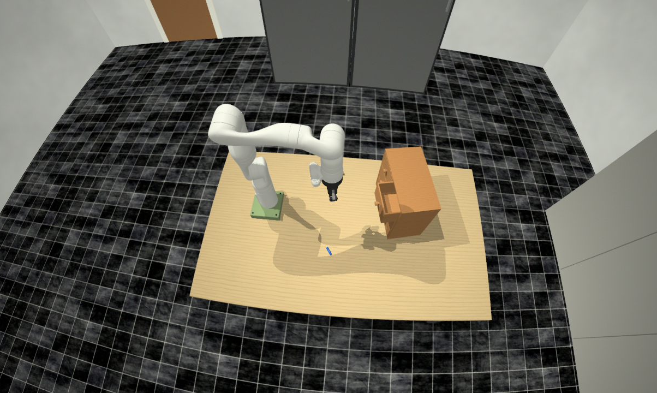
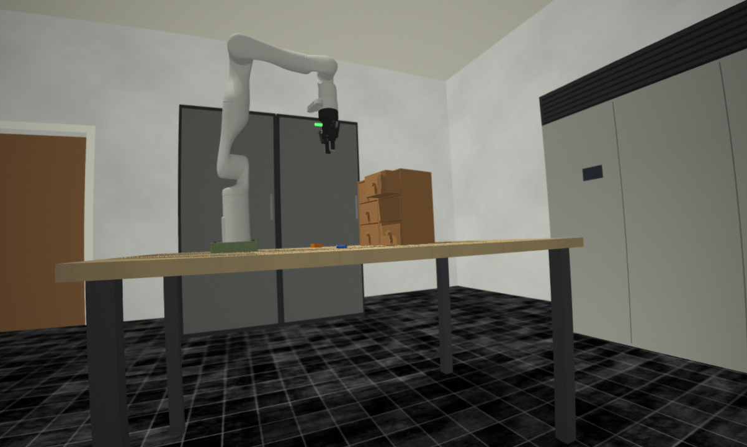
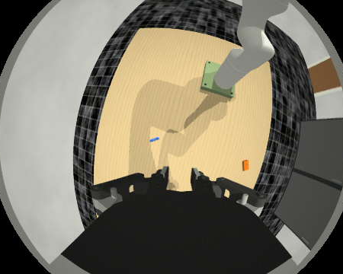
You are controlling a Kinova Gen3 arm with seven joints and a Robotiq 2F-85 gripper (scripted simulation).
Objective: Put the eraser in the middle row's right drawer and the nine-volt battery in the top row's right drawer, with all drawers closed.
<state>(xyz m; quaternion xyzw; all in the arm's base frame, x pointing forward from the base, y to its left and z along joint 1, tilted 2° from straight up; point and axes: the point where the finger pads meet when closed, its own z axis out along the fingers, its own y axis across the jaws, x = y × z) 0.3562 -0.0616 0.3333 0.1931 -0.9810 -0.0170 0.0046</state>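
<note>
My gripper is now 4 cm past the nine-volt battery, 33 cm to the right of it and 37 cm above it. Also, from my hand: eraser: 34 cm ahead, 16 cm to the left, 26 cm below; blue stick: 2 cm ahead, 11 cm to the right, 37 cm below.
</note>
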